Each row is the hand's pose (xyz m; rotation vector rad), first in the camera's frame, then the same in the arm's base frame.
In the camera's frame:
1: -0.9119 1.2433 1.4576 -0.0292 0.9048 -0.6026
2: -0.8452 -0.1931 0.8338 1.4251 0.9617 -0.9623
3: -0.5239 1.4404 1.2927 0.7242 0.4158 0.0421
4: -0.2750 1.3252 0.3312 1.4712 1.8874 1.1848
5: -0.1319 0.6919 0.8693 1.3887 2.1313 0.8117
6: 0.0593 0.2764 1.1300 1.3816 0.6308 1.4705
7: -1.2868 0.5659 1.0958 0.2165 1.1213 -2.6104
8: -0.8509 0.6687 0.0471 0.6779 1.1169 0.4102
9: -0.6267 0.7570 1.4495 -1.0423 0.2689 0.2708
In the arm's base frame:
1: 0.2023 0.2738 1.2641 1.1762 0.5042 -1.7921
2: -0.8018 0.2380 0.0611 2.5673 -0.5239 -1.5013
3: 0.4396 -0.1223 1.2062 1.2050 -0.6115 -1.2331
4: 0.7606 -0.3837 0.2961 1.9650 -0.0424 0.7974
5: -0.0513 -0.4997 0.4921 2.1947 0.2147 0.6168
6: -0.5457 -0.6745 0.5385 1.2089 -0.8903 0.4503
7: -0.2274 0.6620 0.6356 -1.2125 -0.8084 1.5606
8: 0.3213 0.2060 -0.2540 1.4853 -0.0655 -0.6223
9: -0.2376 0.0026 1.0387 -0.2846 0.5866 -1.2368

